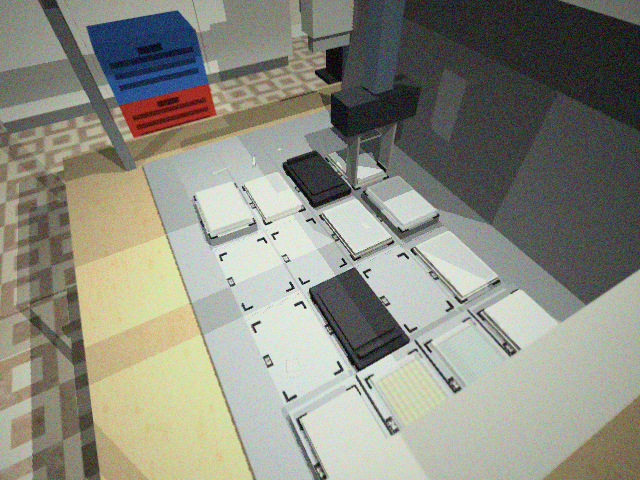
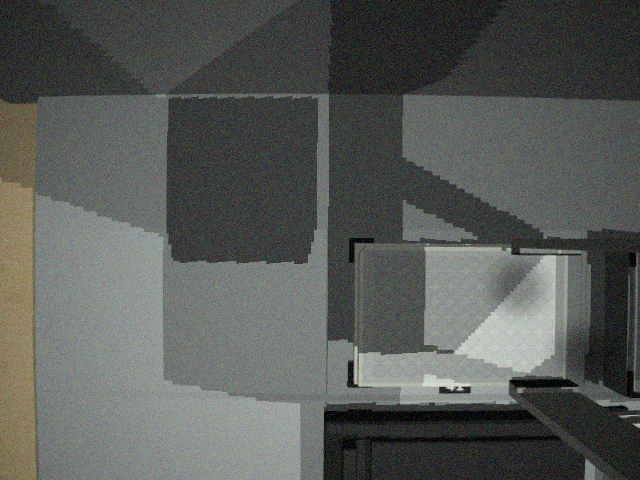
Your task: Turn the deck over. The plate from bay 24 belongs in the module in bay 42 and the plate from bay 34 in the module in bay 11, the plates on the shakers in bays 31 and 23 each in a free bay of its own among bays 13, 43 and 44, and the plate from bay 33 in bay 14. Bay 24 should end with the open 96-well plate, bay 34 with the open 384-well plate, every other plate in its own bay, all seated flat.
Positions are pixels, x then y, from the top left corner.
Labels:
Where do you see a 384-well plate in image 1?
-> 467, 352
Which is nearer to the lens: the plate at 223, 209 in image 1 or the yellow 96-well plate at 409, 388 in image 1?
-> The yellow 96-well plate.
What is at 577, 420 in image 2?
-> My gripper.

